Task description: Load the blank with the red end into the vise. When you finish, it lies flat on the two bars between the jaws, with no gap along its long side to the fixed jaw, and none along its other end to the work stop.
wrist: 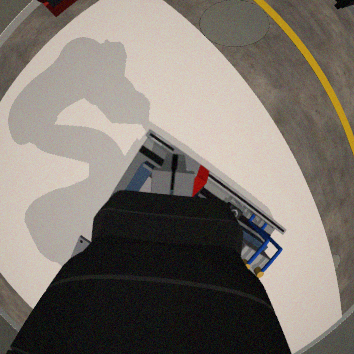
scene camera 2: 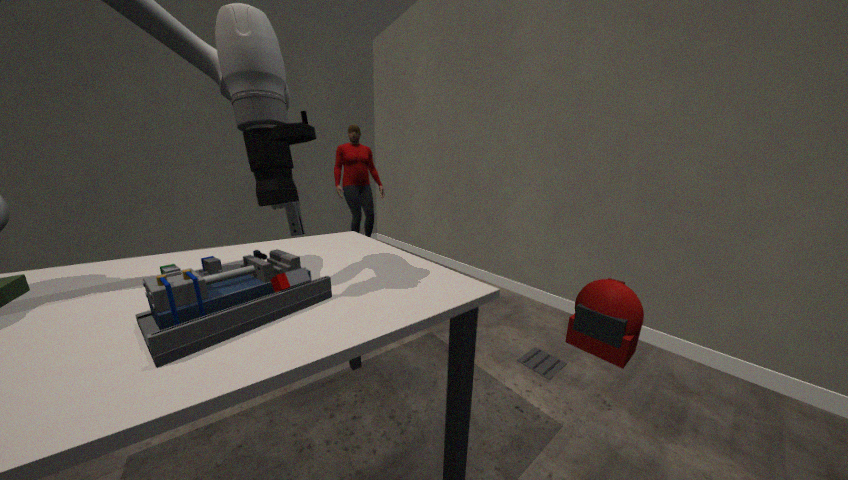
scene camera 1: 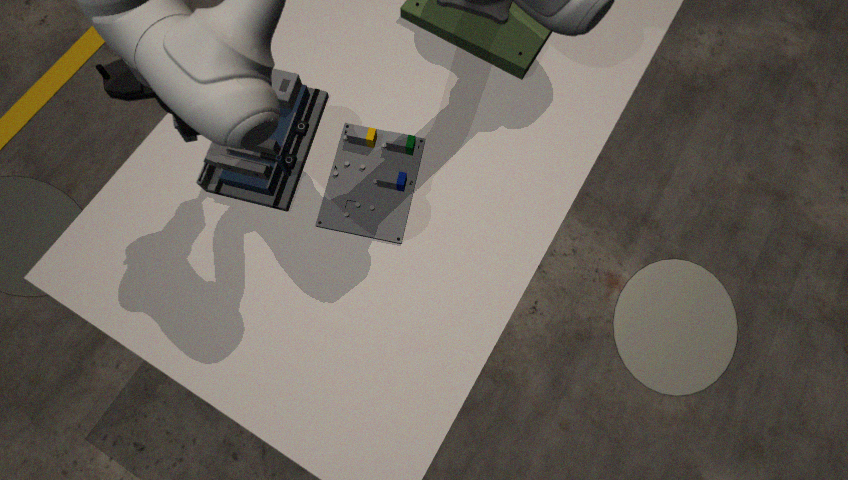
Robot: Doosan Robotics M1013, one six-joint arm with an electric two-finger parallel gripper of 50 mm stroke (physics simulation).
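Note:
The vise (scene camera 1: 252, 178) (scene camera 2: 235, 293) (wrist: 140, 177) stands on the table, blue and grey on a dark base. The blank's red end (scene camera 2: 279, 281) (wrist: 201, 180) shows at the jaws, on the side toward the base's long wall. The arm hides it in scene camera 1. Most of the blank's grey body is hidden by the jaws or the gripper, so I cannot tell its contact with the bars, fixed jaw or work stop. My gripper (scene camera 2: 296, 232) (wrist: 174, 165) is shut and empty, above the vise; its fingers cover part of the jaws in the wrist view.
A grey plate (scene camera 1: 363, 193) beside the vise carries pins and blanks with yellow (scene camera 1: 370, 137), green (scene camera 1: 410, 144) and blue (scene camera 1: 401, 181) ends. Blue handles (scene camera 2: 169, 300) (wrist: 272, 251) stick up at the vise's other end. A green base (scene camera 1: 476, 41) stands farther back. A person in red (scene camera 2: 355, 163) stands behind the table.

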